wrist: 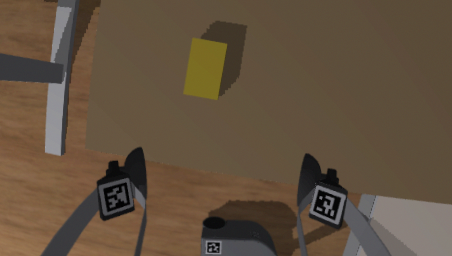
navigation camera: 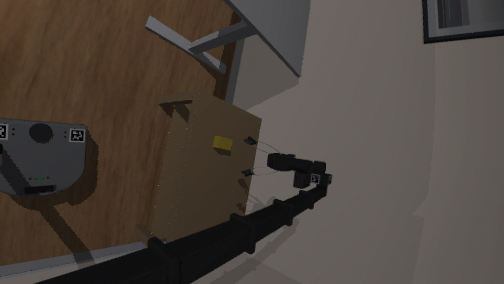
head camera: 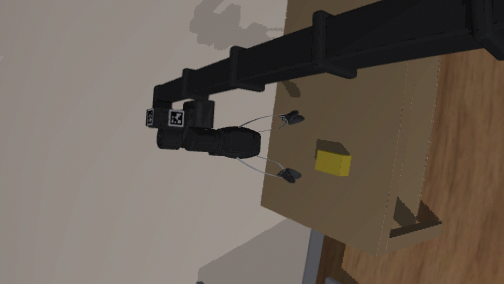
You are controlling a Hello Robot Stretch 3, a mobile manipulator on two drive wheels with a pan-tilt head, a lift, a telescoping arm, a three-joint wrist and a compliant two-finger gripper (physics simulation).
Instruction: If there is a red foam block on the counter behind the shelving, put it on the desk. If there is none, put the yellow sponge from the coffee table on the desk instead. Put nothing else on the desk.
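Where they show: gripper, fingertip midpoint: [wrist: 222, 169] [navigation camera: 243, 155] [head camera: 300, 147]; robot's base at its link origin: [navigation camera: 41, 131].
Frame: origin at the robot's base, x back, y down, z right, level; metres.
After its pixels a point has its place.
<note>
The yellow sponge [head camera: 332, 163] {x -0.016, y -0.496, z 0.729 m} [navigation camera: 222, 143] {x -0.015, y -0.495, z 0.721 m} [wrist: 205, 69] {x -0.014, y -0.496, z 0.745 m} lies on the brown coffee table [head camera: 370, 125] {x 0.099, y -0.451, z 0.628 m} [navigation camera: 200, 185] {x 0.213, y -0.451, z 0.632 m} [wrist: 325, 90] {x 0.227, y -0.450, z 0.721 m}, with its shadow beside it. My gripper [head camera: 291, 146] {x 0.021, y -0.718, z 0.641 m} [navigation camera: 249, 157] {x 0.021, y -0.718, z 0.641 m} [wrist: 222, 169] {x 0.021, y -0.718, z 0.641 m} is open, with nothing between its fingers. The fingers are apart from the sponge. In the wrist view the sponge shows beyond the fingertips, a little left of the middle between them. A grey table [navigation camera: 280, 30] {x -0.643, y -0.721, z 0.842 m}, which looks like the desk, stands past one end of the coffee table. No red foam block and no counter show in these views.
My arm [head camera: 280, 60] {x 0.095, y -1.071, z 0.314 m} [navigation camera: 210, 247] {x 0.085, y -1.072, z 0.168 m} reaches across one part of the coffee table. My base [navigation camera: 55, 162] {x 0.122, y -0.160, z 0.054 m} [wrist: 232, 235] {x 0.073, y -0.137, z 0.171 m} is on the wooden floor beside it. The grey table's leg [navigation camera: 172, 37] [wrist: 56, 115] stands near the coffee table's end. A pale wall [head camera: 125, 200] {x -0.175, y -0.977, z 1.161 m} [navigation camera: 365, 125] {x -0.185, y -1.117, z 1.162 m} runs along the far side.
</note>
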